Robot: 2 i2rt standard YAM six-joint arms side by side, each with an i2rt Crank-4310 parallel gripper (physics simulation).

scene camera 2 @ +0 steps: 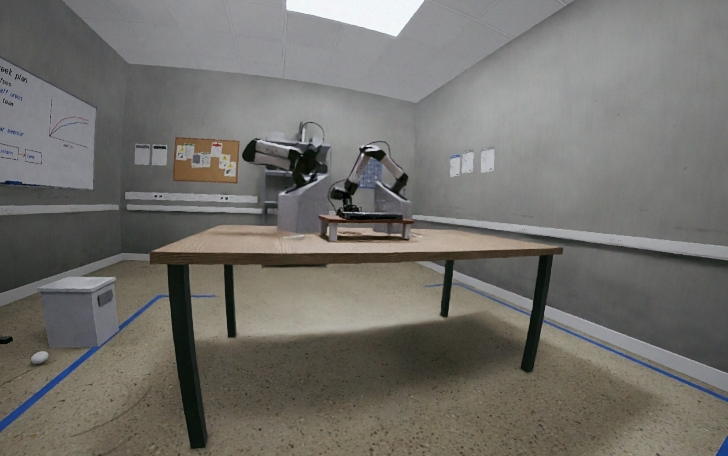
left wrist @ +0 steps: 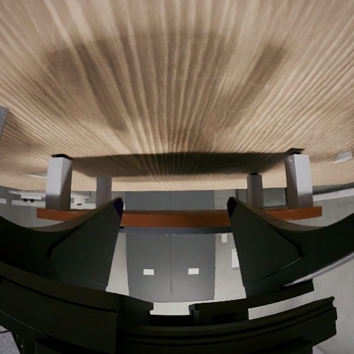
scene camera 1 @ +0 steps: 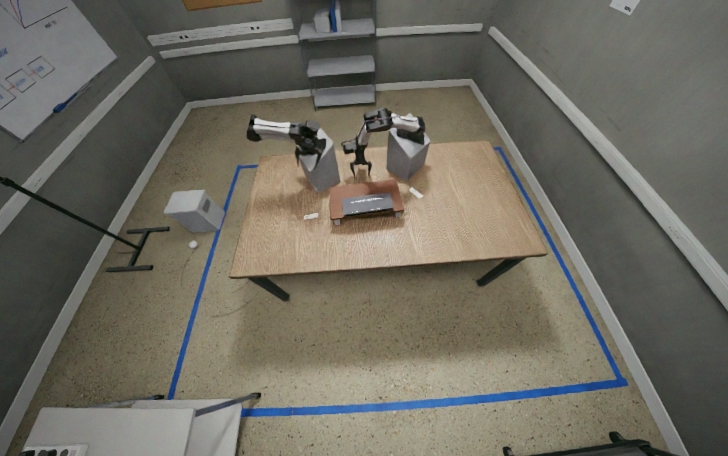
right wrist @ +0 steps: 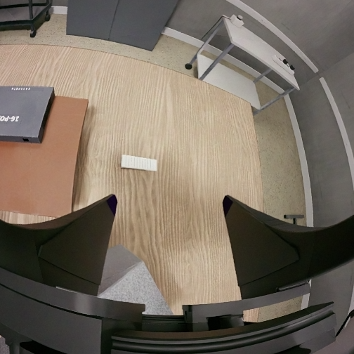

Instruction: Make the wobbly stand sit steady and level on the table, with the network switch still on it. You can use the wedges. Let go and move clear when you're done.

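Places are measured from the left arm's base along level axes (x right, y ahead, z up), in centimetres.
Where they show: left gripper, fingertip midpoint: [scene camera 1: 362,177]; right gripper, fingertip midpoint: [scene camera 2: 301,177] [scene camera 1: 306,169]; left arm's base, origin of the base link: [scene camera 2: 393,192] [scene camera 1: 410,135]; right arm's base, origin of the base link: [scene camera 2: 302,185].
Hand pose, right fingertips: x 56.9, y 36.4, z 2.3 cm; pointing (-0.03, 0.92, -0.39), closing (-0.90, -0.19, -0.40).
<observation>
Things, the pixels of their top centre, and the offset from my right fingertips. Level surfaces: height alone.
- dark network switch, middle of its top: [scene camera 2: 371,212] [scene camera 1: 367,202] dx -34.5, dy +8.3, dz -15.6 cm
- white wedge, middle of its top: [scene camera 2: 293,235] [scene camera 1: 310,215] dx +1.1, dy +12.9, dz -27.3 cm
- wooden table, its level: dz -28.5 cm
The stand [scene camera 1: 336,199] [scene camera 2: 370,220] [left wrist: 175,219] [right wrist: 45,175] has a reddish-brown top and grey legs; its top slopes slightly in scene camera 2. Whether any foot is off the table is too small to tell. The dark network switch [scene camera 1: 368,204] [scene camera 2: 370,215] [right wrist: 20,115] lies on it. One white wedge [scene camera 1: 311,216] [scene camera 2: 293,236] [right wrist: 139,162] lies left of the stand, another wedge [scene camera 1: 415,191] [left wrist: 343,157] right of it. My left gripper [scene camera 1: 361,172] [left wrist: 174,200] is open, low behind the stand. My right gripper [scene camera 1: 307,161] [right wrist: 169,197] is open and empty, above the table near its base.
The wooden table [scene camera 1: 456,214] [scene camera 2: 241,247] carries everything. Two grey arm pedestals [scene camera 1: 322,171] [scene camera 1: 406,155] stand at its back edge, behind the stand. The left pedestal's front corner is close to the wedge on the right in scene camera 1.
</observation>
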